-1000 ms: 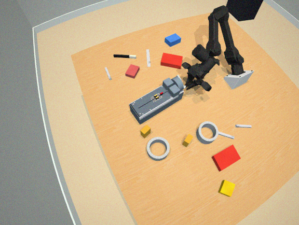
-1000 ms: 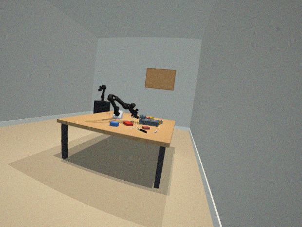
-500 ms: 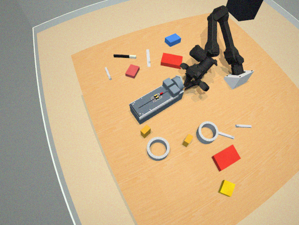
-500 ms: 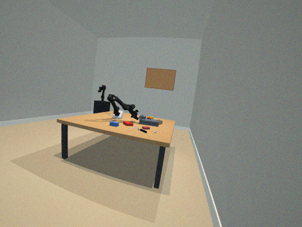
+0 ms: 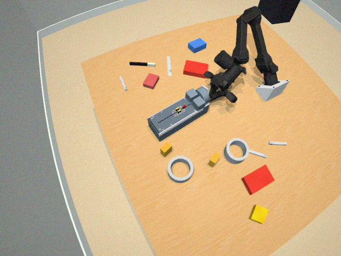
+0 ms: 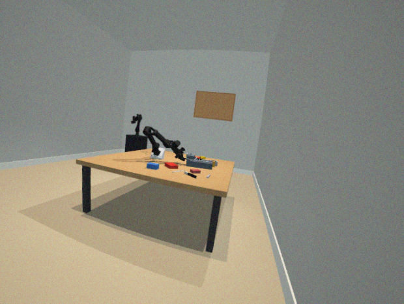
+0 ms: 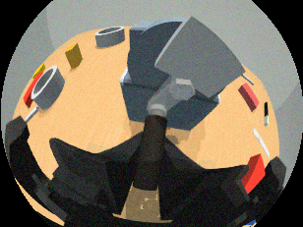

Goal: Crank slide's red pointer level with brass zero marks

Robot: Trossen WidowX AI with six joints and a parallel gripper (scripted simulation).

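My gripper tip is 14 cm short of the red pointer, 5 cm below it and 2 cm to the right of it. Round my gripper tip: red block: 22 cm to the right, 20 cm ahead, 2 cm below; blue block: 38 cm to the right, 13 cm behind, 2 cm below; dark crank handle: 3 cm above, 2 cm behind.
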